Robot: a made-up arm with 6 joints.
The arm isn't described. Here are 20 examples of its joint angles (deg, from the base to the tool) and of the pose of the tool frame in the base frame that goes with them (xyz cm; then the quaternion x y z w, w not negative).
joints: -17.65 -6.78 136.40 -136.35 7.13 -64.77
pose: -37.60 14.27 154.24 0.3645 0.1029 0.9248 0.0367
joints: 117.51 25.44 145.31 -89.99 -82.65 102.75
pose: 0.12 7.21 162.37 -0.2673 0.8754 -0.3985 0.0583
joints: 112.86 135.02 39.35 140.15 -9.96 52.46
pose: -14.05 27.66 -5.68 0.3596 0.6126 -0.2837 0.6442
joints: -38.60 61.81 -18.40 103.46 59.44 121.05
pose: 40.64 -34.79 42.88 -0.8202 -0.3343 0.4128 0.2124
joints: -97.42 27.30 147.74 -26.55 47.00 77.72
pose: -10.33 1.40 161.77 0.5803 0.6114 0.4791 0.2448
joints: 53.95 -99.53 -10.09 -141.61 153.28 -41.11
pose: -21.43 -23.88 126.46 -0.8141 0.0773 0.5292 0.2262
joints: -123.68 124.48 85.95 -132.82 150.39 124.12
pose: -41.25 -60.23 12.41 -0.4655 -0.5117 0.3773 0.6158
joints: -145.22 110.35 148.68 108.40 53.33 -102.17
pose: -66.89 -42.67 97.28 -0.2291 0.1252 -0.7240 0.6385
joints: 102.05 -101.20 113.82 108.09 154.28 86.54
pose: 14.51 -76.52 36.19 0.3126 -0.1147 0.8703 0.3628
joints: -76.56 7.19 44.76 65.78 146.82 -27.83
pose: 5.52 -48.65 154.36 -0.6842 -0.3619 0.4683 0.4261
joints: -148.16 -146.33 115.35 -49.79 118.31 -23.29
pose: 24.67 26.02 -8.51 0.2119 0.1132 0.9657 0.0985
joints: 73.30 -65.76 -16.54 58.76 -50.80 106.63
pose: 3.72 -4.32 138.55 -0.8959 -0.2819 -0.0126 0.3431
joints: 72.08 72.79 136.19 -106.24 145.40 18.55
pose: 23.61 71.08 132.53 0.7890 -0.0308 -0.5240 0.3194
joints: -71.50 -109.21 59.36 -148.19 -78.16 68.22
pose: -26.65 83.73 81.37 -0.8005 -0.1771 0.5311 0.2139
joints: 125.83 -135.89 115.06 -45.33 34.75 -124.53
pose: 34.35 -34.58 1.63 0.3795 0.5997 -0.0918 0.6985
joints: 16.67 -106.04 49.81 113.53 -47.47 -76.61
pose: -84.82 -23.17 85.69 0.4521 -0.7995 -0.3421 0.1986
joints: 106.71 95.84 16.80 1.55 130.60 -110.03
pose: -7.39 54.83 18.12 0.6329 0.4510 0.6291 0.0145
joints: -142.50 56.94 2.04 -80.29 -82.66 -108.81
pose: -54.75 -32.62 50.19 -0.7013 0.3843 -0.1721 0.5753
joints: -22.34 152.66 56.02 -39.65 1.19 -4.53
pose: 3.48 -8.44 -11.78 0.3758 0.6245 -0.3984 0.5569
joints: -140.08 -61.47 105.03 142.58 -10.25 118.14
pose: 64.31 53.35 107.41 -0.5877 -0.2884 0.2683 0.7068
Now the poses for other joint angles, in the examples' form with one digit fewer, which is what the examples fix.
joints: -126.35 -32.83 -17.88 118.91 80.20 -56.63
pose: -21.2 -24.7 130.9 -0.313 0.375 -0.312 0.815
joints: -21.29 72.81 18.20 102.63 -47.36 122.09
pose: 70.5 -27.9 48.7 0.674 -0.322 -0.532 0.400
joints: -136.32 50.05 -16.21 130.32 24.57 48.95
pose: -45.8 -41.2 55.3 -0.398 0.640 0.155 0.638
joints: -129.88 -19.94 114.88 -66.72 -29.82 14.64
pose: 20.5 36.0 158.3 -0.655 -0.315 -0.272 0.631
